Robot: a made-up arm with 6 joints.
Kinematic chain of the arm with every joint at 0, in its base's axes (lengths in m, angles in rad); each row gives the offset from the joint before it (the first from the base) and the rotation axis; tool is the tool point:
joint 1: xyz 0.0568 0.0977 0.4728 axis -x
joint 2: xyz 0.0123 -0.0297 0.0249 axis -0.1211 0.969 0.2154
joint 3: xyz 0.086 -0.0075 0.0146 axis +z
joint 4: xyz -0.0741 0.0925 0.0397 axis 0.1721 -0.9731 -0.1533
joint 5: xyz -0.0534 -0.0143 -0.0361 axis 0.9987 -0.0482 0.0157
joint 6: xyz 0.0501 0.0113 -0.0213 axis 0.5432 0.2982 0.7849
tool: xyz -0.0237 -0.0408 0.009
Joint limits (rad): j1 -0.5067..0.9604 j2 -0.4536..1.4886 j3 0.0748..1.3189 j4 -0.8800..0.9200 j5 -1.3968..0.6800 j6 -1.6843..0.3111
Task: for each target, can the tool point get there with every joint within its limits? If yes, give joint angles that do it. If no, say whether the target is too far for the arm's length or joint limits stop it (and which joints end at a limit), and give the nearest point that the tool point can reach.
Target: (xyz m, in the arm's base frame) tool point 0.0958 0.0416 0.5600
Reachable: yes | joints 0.5636 1.1530 1.0054 0.0549 -0.4069 -0.1707
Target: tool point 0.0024 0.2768 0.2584
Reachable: no: joint limits stop it (at a limit: joint 1, joint 3, joint 4, joint 6) | nearest point 0.0423 0.1613 0.4149 | short by 0.199 m
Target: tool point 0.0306 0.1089 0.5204
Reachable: yes | joints 0.7360 0.8166 0.7196 0.7542 0.0637 -1.0225
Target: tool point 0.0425 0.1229 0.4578
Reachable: yes | joints 0.4939 -0.1918 0.4291 0.5891 -0.2626 -1.4814
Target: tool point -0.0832 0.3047 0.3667
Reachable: no: joint limits stop it (at a limit: joint 1, joint 2, joint 3, joint 4, joint 5, joint 6) | nearest point -0.0008 0.1909 0.4587 | short by 0.168 m
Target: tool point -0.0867 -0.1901 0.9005
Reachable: no: too far | nearest point 0.0314 -0.0042 0.6242 | short by 0.353 m
